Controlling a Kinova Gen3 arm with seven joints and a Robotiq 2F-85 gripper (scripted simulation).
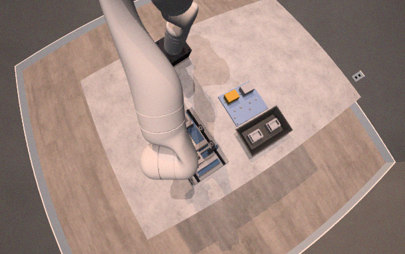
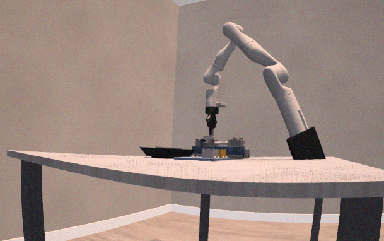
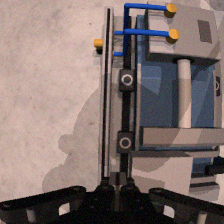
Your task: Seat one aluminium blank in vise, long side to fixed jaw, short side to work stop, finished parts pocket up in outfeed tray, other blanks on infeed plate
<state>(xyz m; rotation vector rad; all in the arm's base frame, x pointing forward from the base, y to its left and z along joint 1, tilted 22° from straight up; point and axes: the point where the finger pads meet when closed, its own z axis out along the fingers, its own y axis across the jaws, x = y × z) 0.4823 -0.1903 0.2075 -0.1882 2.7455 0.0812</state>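
Right now my hand is 4 cm to the right of the aluminium blank, 4 cm above it and 1 cm past it. From my hand the other things lie so: blue vise base: 10 cm below, 8 cm behind, 6 cm to the left; brass blank: 32 cm to the left, 20 cm behind, 12 cm below.
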